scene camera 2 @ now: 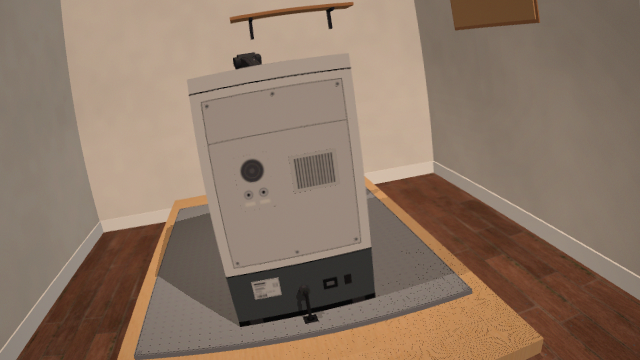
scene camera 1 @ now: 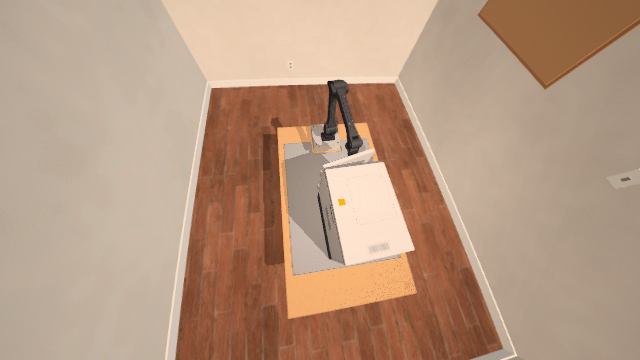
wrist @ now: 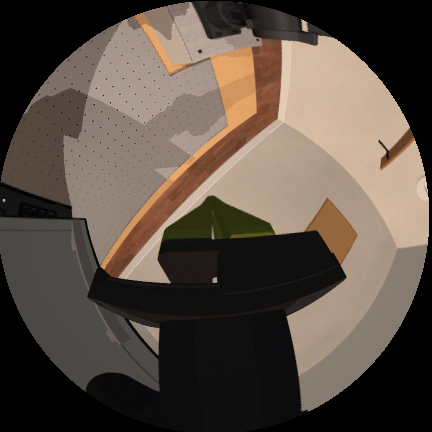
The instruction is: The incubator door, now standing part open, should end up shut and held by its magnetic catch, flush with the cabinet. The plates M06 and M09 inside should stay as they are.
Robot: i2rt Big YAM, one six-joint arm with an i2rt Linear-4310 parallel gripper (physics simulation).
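Frame: origin at the arm's base, x ahead, y left, z up, level; metres.
Seen in the pictures: gripper, fingertip midpoint: [wrist: 210, 201]; arm's base at its link origin: [scene camera 1: 327, 136].
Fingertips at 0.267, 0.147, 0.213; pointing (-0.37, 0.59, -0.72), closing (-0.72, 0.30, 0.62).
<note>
Offsets run from my fingertips to a thing's top centre, as dx, dy, dz. "pt": to the spot under its first point. Level surfaces: height alone.
The incubator cabinet {+0.477, -0.171, +0.268} [scene camera 1: 370, 215] [scene camera 2: 285, 175] is a white box on a dark base. Its door {pt +0.216, -0.181, +0.232} [scene camera 1: 348, 159] stands part open in scene camera 1: the left end is close to the cabinet's front corner, and the right end stands out from the front. In the wrist view the door [wrist: 40, 280] is the grey panel at the left. My gripper [wrist: 210, 201] is shut and empty, its green fingertips together, beside the door's edge; whether it touches the door cannot be told. In scene camera 1 the fingertips are hidden. Plates M06 and M09 and the magnetic catch do not show.
The arm's wrist [scene camera 1: 353, 144] is close to the door's outer side. The arm's base plate [scene camera 1: 318, 136] is at the table's far end. The cabinet stands on a grey perforated board {dz -0.283} [scene camera 1: 305, 240] [scene camera 2: 175, 320] on the wooden table {dz -0.295} [scene camera 1: 320, 295]. A power cable {pt +0.747, -0.169, -0.233} [scene camera 2: 306, 302] is at the cabinet's back.
</note>
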